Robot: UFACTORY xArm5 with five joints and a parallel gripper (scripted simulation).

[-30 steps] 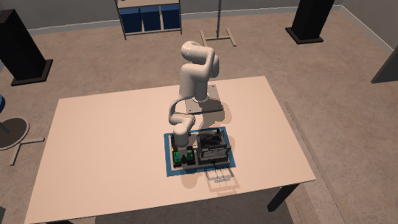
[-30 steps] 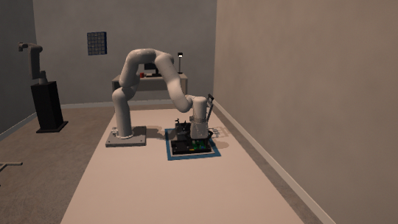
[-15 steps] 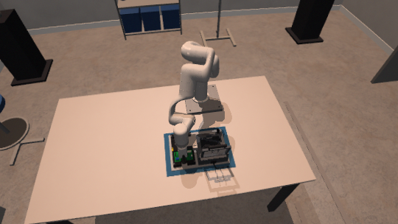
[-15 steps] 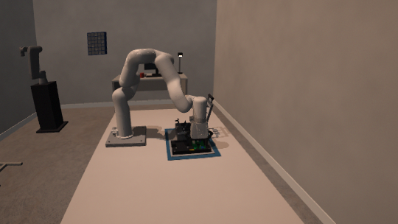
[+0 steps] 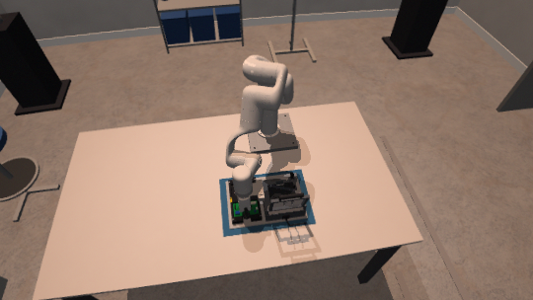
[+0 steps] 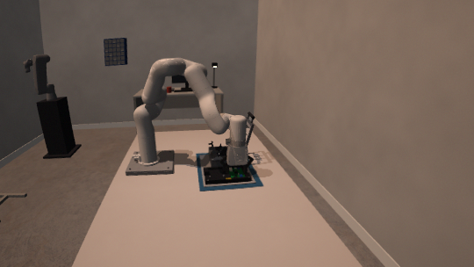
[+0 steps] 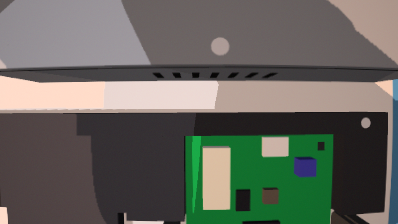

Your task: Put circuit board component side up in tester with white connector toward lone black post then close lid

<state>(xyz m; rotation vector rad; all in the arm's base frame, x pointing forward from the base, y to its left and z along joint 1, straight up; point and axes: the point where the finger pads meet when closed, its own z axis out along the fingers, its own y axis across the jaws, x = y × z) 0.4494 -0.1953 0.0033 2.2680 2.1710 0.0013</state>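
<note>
Right now the green circuit board is right at my hand. The rest, counted from my hand: lid 9 cm ahead, 17 cm to the left, 16 cm above; then black post 9 cm behind, 23 cm to the left, 6 cm above.
</note>
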